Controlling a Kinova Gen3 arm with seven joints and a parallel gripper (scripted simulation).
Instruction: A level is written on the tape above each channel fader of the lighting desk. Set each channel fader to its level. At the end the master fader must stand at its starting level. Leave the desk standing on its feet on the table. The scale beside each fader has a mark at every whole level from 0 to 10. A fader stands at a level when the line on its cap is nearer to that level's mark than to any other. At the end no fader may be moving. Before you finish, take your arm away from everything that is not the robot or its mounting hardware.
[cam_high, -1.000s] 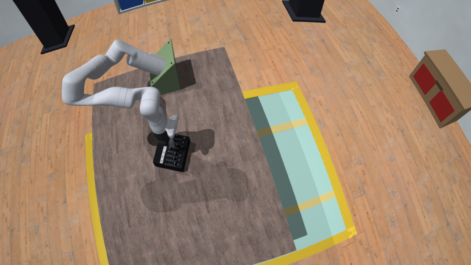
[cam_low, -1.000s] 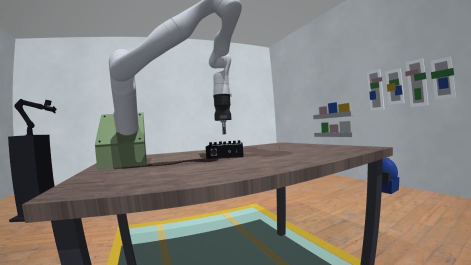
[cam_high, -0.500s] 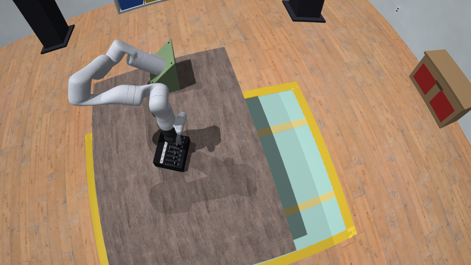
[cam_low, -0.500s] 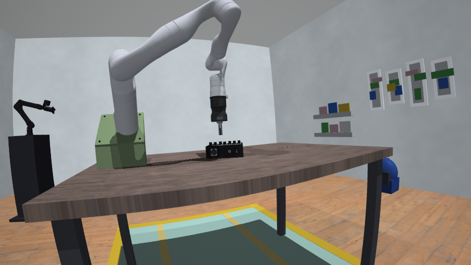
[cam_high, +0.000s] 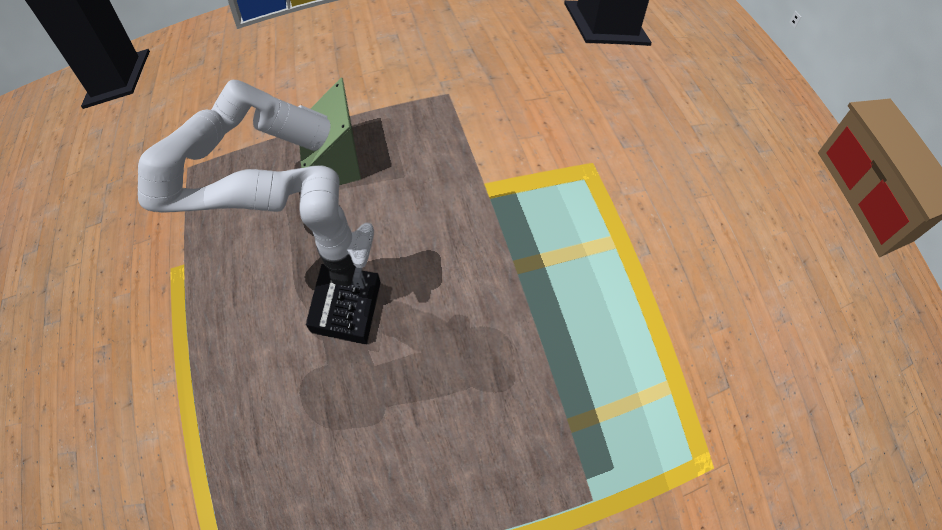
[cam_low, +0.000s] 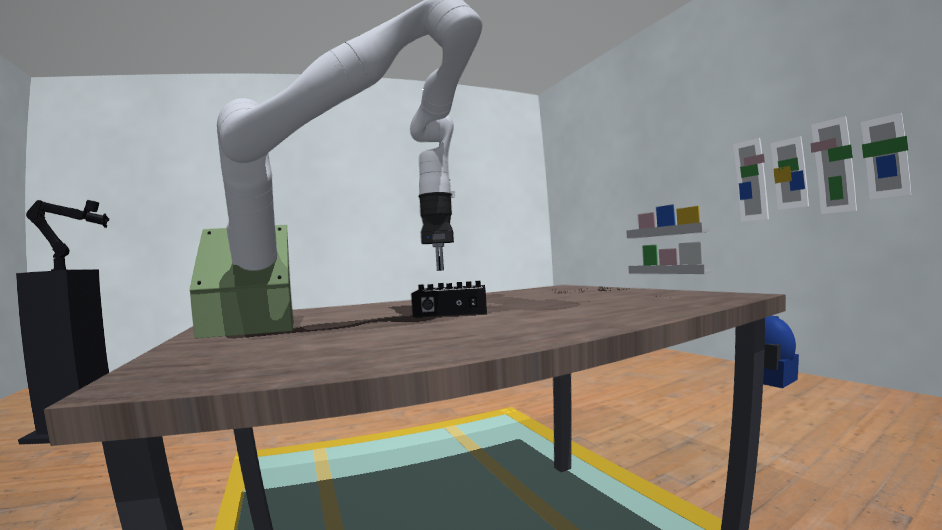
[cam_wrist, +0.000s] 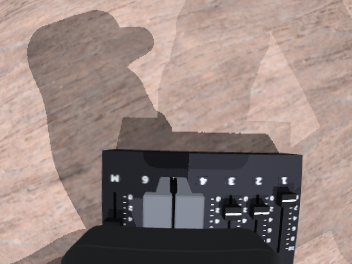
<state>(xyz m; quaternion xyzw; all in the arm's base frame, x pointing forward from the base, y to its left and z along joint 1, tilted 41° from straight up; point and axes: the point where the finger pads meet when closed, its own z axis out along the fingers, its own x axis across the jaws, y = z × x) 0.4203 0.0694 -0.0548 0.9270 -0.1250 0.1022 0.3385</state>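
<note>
Right now the master fader cap is 5 cm behind my hand, 2 cm to the right of it and 5 cm below it.
</note>
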